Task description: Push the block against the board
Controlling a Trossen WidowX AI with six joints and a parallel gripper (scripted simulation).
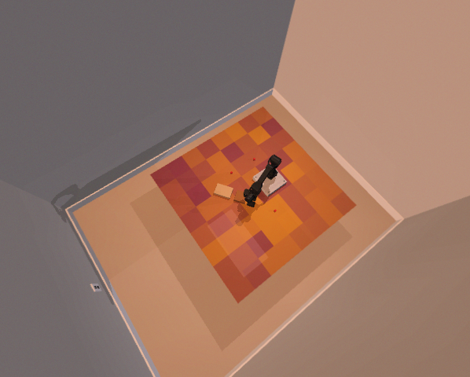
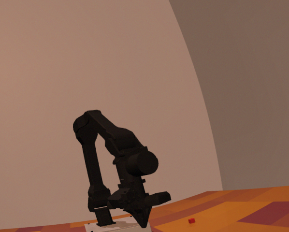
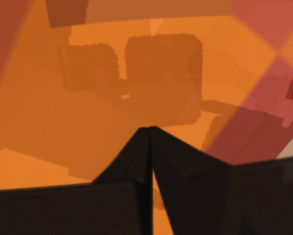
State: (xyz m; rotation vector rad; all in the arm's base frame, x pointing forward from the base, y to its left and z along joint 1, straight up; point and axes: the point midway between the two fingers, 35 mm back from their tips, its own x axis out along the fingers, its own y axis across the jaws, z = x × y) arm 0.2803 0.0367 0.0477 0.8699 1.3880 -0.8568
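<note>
The square block is 90 mm to the right of my gripper tip, 50 mm below it and 40 mm ahead of it. From my gripper tip the other things lie so: tan board (230 mm to the right, 110 mm ahead, 50 mm below).
</note>
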